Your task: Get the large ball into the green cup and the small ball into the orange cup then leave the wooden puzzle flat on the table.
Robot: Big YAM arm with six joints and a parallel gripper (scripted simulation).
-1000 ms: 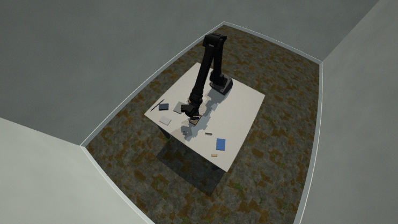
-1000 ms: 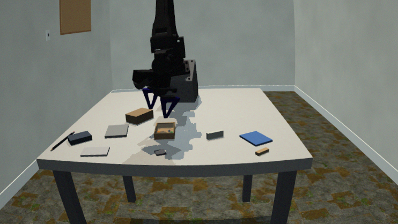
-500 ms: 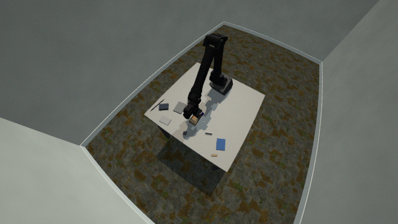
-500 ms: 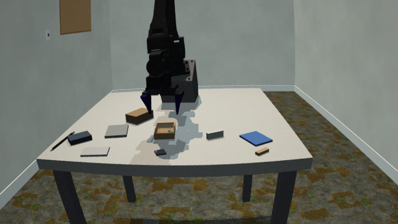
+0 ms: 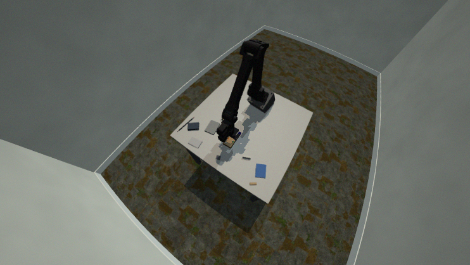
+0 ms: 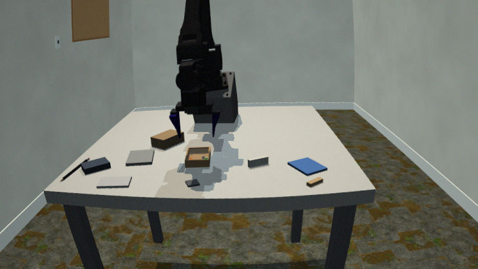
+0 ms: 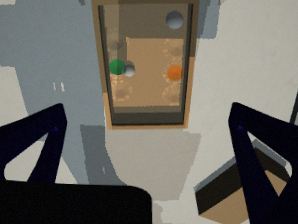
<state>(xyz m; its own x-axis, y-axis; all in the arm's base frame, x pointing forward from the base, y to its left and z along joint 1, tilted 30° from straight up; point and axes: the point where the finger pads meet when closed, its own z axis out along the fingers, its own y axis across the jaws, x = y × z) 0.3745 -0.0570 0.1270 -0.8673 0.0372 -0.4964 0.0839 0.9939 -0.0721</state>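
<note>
Right now my hand is 7 cm above the wooden puzzle. Round my hand: grey slab (4 cm behind, 18 cm to the right, 8 cm below); small dark tile (16 cm ahead, 2 cm to the right, 8 cm below); brown box (17 cm behind, 10 cm to the right, 6 cm below).
</note>
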